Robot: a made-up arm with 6 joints.
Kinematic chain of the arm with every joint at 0, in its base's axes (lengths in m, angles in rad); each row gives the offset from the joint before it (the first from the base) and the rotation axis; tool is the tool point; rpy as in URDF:
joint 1: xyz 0 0 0.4 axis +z
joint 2: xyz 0 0 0 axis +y
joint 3: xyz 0.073 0 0.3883 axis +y
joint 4: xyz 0.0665 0 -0.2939 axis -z
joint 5: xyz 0 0 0 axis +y
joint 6: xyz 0.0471 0 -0.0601 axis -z
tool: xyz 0 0 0 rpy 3.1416 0 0
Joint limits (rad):
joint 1: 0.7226..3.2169
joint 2: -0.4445..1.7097
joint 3: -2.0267..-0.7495
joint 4: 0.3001..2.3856
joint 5: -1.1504..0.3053
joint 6: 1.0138..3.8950
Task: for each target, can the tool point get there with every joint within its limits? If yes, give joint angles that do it. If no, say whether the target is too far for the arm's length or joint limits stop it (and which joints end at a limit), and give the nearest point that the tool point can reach.
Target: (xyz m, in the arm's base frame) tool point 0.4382 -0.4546 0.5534
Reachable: no: joint limits stop it (at a limit: joint 1, joint 2, joint 3) | nearest point 0.1803 0.0642 0.7151 | short by 0.602 m
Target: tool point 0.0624 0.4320 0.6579
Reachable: yes | joints 1.5811 0.2088 -1.3145 2.0726 -0.8562 2.7238
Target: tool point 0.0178 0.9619 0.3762
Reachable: no: too far | nearest point 0.0135 0.7292 0.3820 | short by 0.233 m
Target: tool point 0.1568 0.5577 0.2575
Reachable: yes | joints 1.3720 1.0093 -1.5111 2.0112 -0.0177 2.3891
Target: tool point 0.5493 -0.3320 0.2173
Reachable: no: joint limits stop it (at a limit: joint 1, joint 3) | nearest point 0.2529 0.1232 0.1426 | short by 0.548 m
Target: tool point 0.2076 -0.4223 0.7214
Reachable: no: joint limits stop it (at a limit: joint 1, joint 2, joint 3, joint 5) | nearest point 0.1761 0.0603 0.7233 | short by 0.484 m
